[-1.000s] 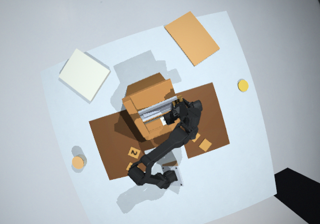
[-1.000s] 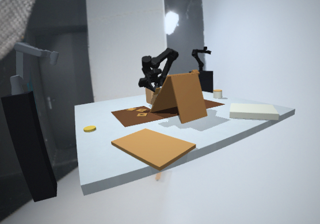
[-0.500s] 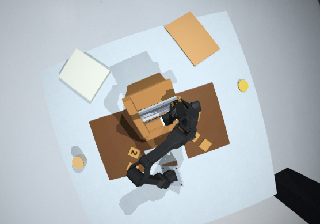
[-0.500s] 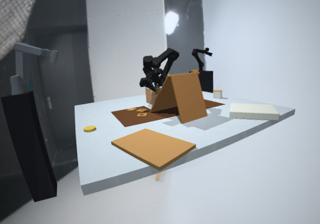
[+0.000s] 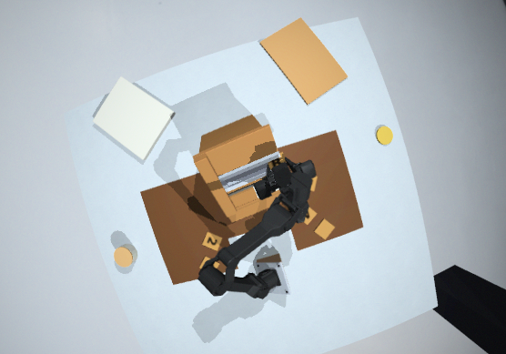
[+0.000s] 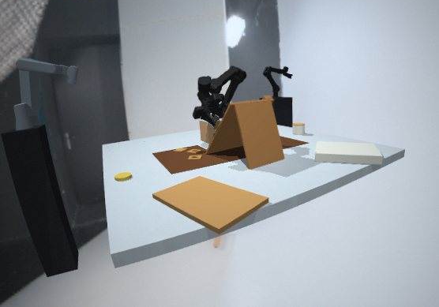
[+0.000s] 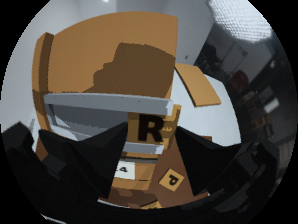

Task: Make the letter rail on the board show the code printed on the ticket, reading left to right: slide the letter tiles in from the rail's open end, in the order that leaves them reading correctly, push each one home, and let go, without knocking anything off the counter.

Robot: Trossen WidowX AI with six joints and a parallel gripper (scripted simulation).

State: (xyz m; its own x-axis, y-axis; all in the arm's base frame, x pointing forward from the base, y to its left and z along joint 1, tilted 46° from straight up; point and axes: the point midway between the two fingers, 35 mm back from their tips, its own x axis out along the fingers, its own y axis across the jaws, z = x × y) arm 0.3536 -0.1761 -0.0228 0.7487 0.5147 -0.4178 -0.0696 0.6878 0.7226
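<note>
Right now the white ticket is 7 cm behind my gripper tip, 5 cm to the left of it and 8 cm below it. From my gripper tip the other things lie so: brown mat (18 cm behind, 13 cm to the left, 16 cm below); orange slab (33 cm ahead, 24 cm to the right, 16 cm below); cream slab (34 cm ahead, 45 cm to the left, 14 cm below).
</note>
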